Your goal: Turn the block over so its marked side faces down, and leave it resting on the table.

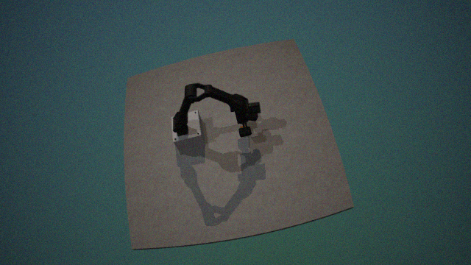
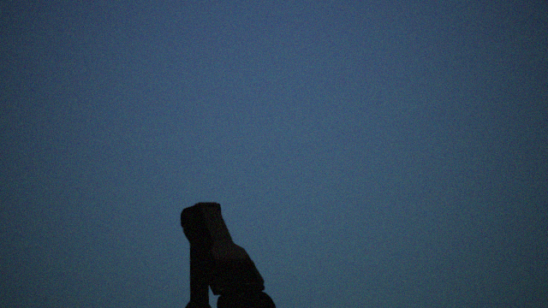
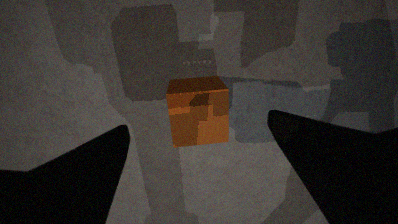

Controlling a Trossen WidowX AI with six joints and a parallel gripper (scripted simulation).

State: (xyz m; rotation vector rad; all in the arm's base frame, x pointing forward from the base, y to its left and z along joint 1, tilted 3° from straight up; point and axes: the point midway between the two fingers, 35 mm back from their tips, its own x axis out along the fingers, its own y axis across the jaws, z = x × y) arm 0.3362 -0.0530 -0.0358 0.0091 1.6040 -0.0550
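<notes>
Now: gripper tip 1 cm past the block and 3 cm above it.
</notes>
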